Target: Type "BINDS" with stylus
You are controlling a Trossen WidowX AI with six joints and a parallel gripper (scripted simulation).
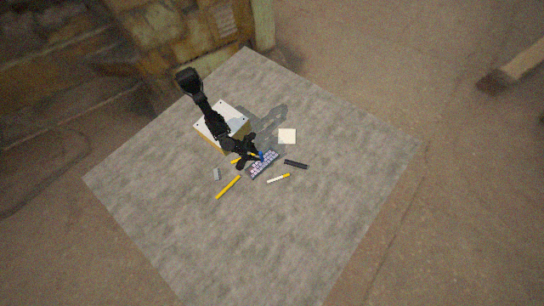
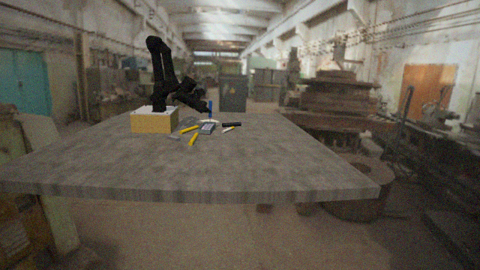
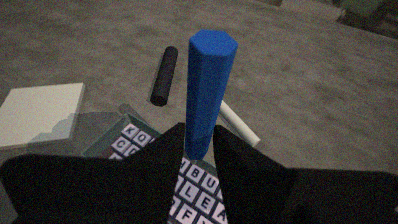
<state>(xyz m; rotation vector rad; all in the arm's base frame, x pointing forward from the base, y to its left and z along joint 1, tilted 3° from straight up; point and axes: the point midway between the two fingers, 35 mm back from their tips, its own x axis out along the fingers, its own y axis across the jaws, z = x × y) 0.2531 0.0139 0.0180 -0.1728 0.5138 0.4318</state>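
Right now the white-and-yellow stick is 110 mm ahead of my gripper tip, 100 mm below it and 10 mm to the left of it. From my gripper tip the other things lie so: blue stylus (20 mm below); then black rod (120 mm to the left, 120 mm ahead, 90 mm below); then white sheet (220 mm to the left, 100 mm below, 30 mm behind).
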